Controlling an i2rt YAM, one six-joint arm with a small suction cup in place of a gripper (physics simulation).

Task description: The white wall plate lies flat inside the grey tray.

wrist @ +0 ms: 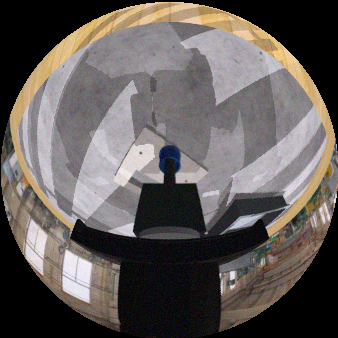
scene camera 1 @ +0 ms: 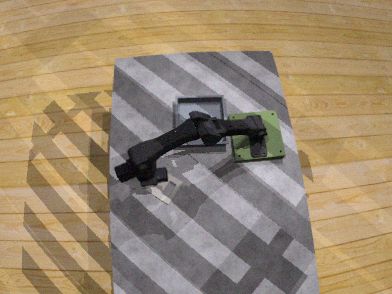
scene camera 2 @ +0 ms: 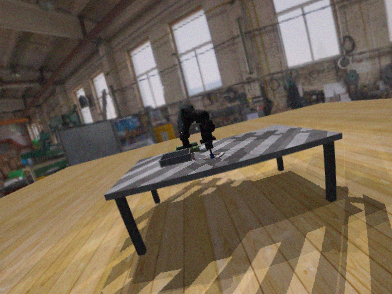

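Note:
The white wall plate (scene camera 1: pixel 161 196) (scene camera 2: pixel 220 154) (wrist: pixel 136 159) lies flat on the table, in front of the arm's wrist and well left of the grey tray (scene camera 1: pixel 200 100) (scene camera 2: pixel 175 159) (wrist: pixel 248 204). It has a rectangular opening in its middle. My blue suction cup (scene camera 2: pixel 211 156) (wrist: pixel 169 156) points straight down and rests on the plate's solid band beside the opening. The tray stands empty at the middle back of the table. In the top view the arm's wrist hides the cup.
The arm's base stands on a green mounting plate (scene camera 1: pixel 274 131) right of the tray. The arm reaches across the tray's front edge. The grey striped table (scene camera 1: pixel 224 233) (scene camera 2: pixel 259 146) stands on a wooden floor.

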